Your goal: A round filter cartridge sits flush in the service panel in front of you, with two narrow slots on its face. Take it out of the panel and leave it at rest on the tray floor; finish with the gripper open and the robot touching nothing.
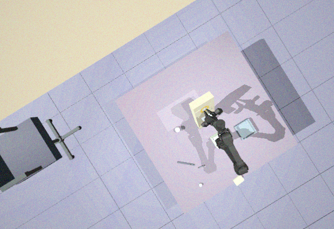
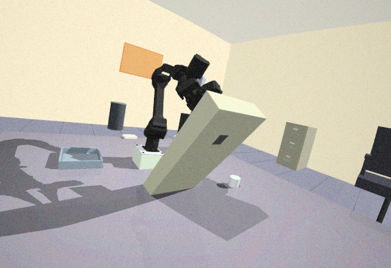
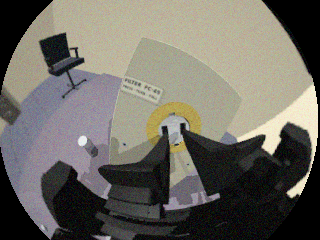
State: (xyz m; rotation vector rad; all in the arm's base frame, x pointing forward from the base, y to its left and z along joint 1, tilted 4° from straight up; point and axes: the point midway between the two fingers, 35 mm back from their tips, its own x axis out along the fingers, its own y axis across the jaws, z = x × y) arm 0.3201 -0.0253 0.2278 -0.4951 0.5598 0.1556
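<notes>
My gripper tip is 2 cm short of the grey-white filter cartridge and 1 cm above it. The rest, counted from my gripper tip: white block: 80 cm behind, 26 cm below, 6 cm to the left; then cream service panel: 9 cm below, 3 cm behind; then pale blue tray: 42 cm behind, 27 cm to the right, 26 cm below.
</notes>
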